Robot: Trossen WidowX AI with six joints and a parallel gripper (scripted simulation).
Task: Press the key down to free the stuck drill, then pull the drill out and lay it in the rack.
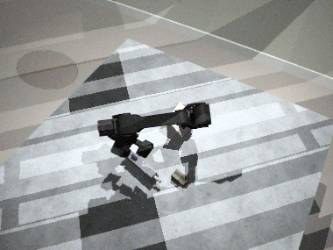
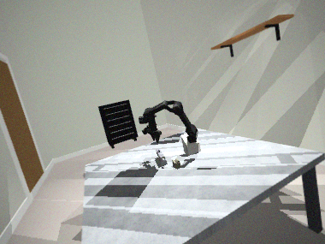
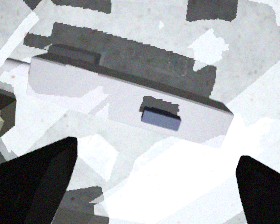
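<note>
The drill lies 80 mm to the left of my gripper tip and 110 mm below it. From my gripper tip the other things lie so: dark upright block: 70 mm behind, 200 mm to the left, 140 mm below; then blue key: 10 mm behind, 10 mm to the right, 110 mm below.
</note>
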